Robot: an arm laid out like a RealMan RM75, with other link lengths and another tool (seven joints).
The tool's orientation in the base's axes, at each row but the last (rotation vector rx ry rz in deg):
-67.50, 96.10, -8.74
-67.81, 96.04, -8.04
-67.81, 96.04, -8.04
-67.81, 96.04, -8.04
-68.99, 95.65, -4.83
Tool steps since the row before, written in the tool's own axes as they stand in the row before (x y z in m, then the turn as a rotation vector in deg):
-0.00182, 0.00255, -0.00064, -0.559, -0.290, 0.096
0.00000, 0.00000, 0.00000, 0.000, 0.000, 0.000
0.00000, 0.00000, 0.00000, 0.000, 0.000, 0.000
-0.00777, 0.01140, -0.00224, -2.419, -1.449, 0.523
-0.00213, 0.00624, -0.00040, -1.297, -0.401, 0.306
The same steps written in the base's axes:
-0.00211, 0.00240, -0.00003, 0.246, 0.312, 0.498
0.00000, 0.00000, 0.00000, 0.000, 0.000, 0.000
0.00000, 0.00000, 0.00000, 0.000, 0.000, 0.000
-0.00904, 0.01064, -0.00055, 1.271, 1.298, 2.219
-0.00449, 0.00446, -0.00189, 0.453, 0.894, 0.965

